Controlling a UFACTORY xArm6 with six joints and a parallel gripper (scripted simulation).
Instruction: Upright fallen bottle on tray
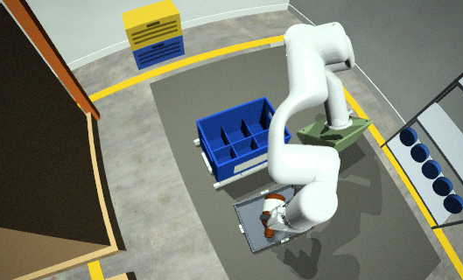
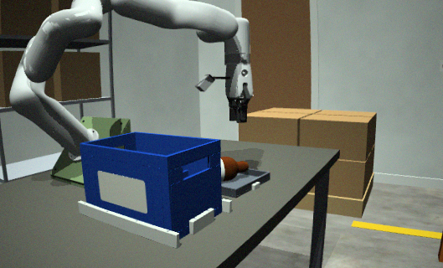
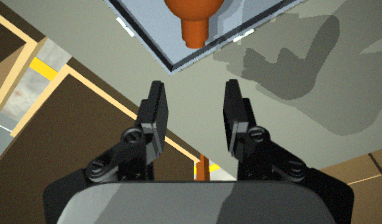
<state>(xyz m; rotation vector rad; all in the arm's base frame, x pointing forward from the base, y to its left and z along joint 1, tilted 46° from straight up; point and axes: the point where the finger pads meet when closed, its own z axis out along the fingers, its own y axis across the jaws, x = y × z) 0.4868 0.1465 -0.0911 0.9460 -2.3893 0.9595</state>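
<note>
Right now my hand is 16 cm above the brown bottle, 4 cm to the left of it and 3 cm past it. The rest, counted from my hand: grey tray (19 cm below, 5 cm behind, 3 cm to the right); then blue crate (32 cm to the right, 12 cm below, 9 cm behind).
</note>
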